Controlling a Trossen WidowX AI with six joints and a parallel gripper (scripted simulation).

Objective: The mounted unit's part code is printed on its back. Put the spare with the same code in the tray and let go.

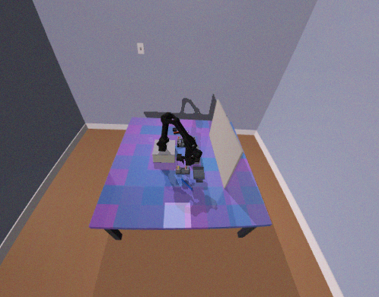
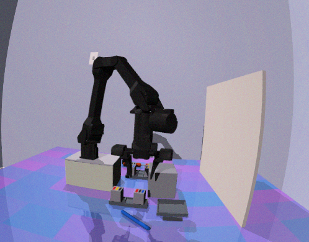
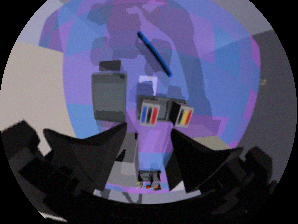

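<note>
The shallow grey tray is 11 cm ahead of my gripper tip, 9 cm below it and 1 cm to the right of it. Also, from my gripper tip: blue pen (14 cm to the right, 9 cm below, 1 cm ahead); then grey mounted unit (18 cm to the left, 5 cm below, 5 cm ahead); then tall beige panel (28 cm ahead, 20 cm to the left, 13 cm above).
</note>
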